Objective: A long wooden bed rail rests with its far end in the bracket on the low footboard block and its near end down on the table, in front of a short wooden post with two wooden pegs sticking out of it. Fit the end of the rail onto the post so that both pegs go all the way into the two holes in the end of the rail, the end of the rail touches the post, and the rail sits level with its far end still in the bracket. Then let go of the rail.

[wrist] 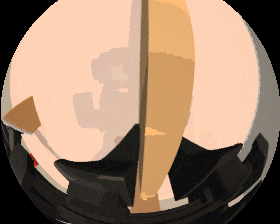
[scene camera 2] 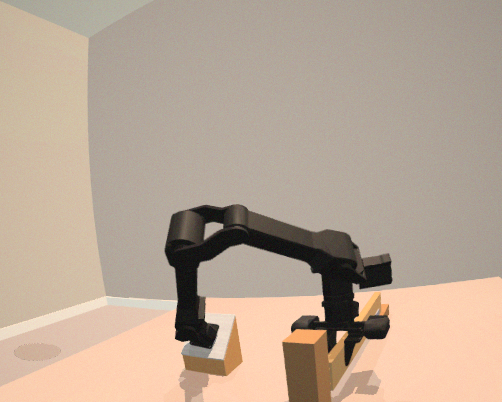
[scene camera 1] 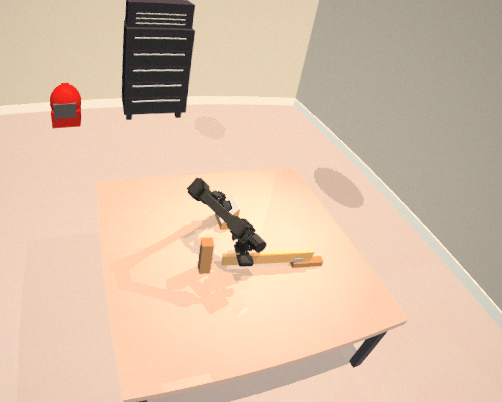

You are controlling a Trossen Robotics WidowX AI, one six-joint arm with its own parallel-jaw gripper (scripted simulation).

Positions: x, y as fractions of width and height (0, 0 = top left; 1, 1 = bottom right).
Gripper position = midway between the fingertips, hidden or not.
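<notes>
My gripper (scene camera 2: 0.68, 0.91) is visible, and the wrist view shows the gripper (wrist: 0.53, 0.57) too. Also visible: a wooden rail (scene camera 1: 0.56, 0.64) and a wooden post (scene camera 1: 0.41, 0.65).
</notes>
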